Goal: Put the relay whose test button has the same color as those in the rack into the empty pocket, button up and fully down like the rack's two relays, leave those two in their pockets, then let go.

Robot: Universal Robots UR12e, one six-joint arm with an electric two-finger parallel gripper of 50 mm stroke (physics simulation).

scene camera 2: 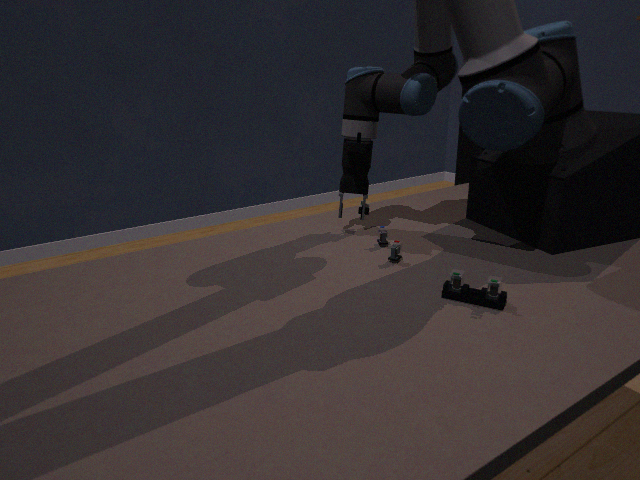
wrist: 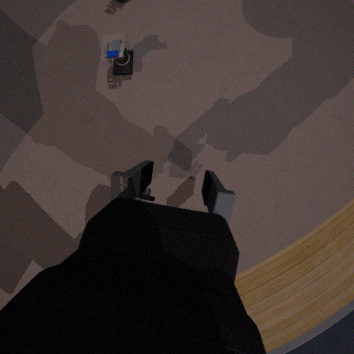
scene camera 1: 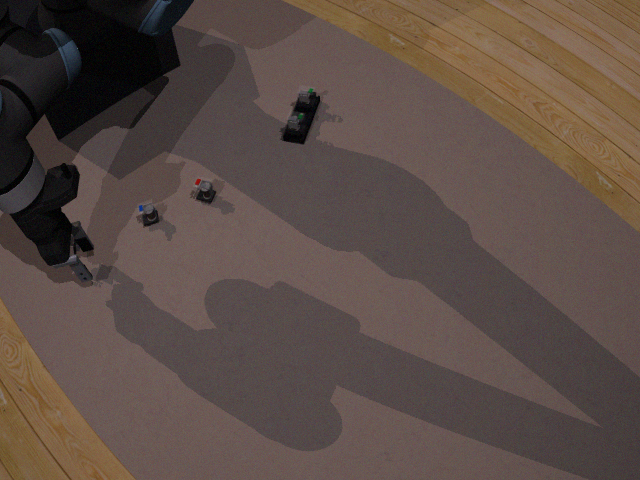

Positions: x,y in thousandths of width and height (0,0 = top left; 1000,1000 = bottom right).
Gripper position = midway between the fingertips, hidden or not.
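I can see my gripper in scene camera 2 (549,455), and my gripper is visible in the wrist view (501,499) as well. Looking through scene camera 1, I find my gripper (137,549) there too.
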